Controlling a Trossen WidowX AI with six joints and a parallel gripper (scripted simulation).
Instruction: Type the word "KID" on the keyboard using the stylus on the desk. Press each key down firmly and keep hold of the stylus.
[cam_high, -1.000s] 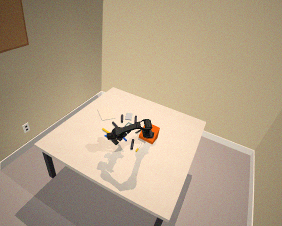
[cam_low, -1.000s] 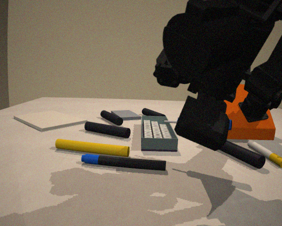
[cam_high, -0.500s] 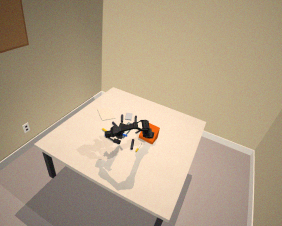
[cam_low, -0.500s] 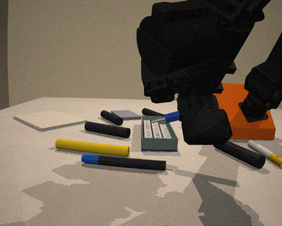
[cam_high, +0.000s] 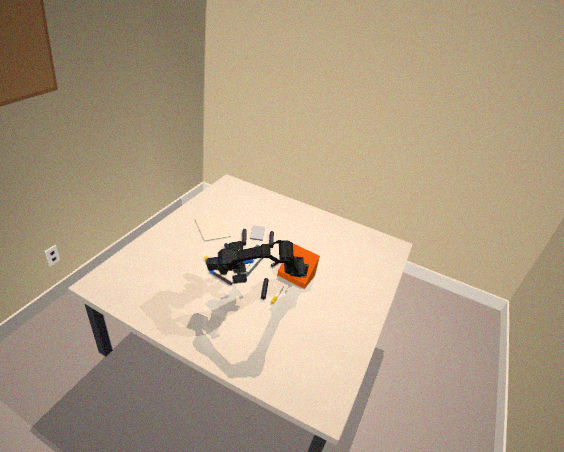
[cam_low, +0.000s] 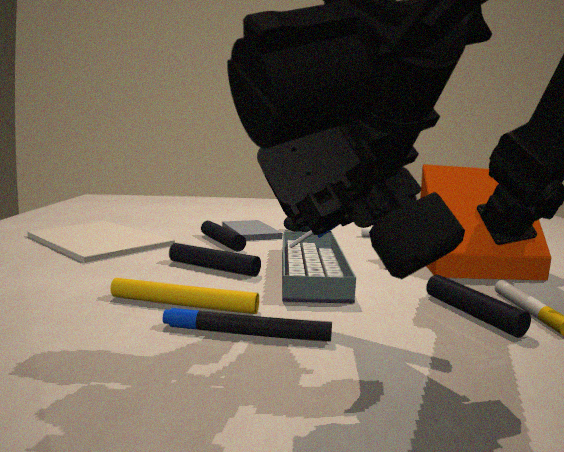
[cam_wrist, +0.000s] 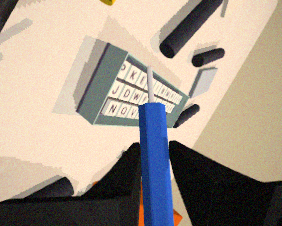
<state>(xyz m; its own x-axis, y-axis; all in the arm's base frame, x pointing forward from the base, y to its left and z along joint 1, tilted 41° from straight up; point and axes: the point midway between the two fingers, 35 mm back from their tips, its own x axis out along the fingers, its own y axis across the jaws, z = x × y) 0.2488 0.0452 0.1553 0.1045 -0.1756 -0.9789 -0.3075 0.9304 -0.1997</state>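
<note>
The blue stylus is 1 cm below my gripper tip and 1 cm ahead of it. Also, from my gripper tip: yellow cylinder (14 cm ahead, 8 cm below, 1 cm to the right); grey pad (35 cm to the right, 9 cm below, 6 cm ahead); white stylus tip (4 cm ahead, 3 cm below, 1 cm to the right).
</note>
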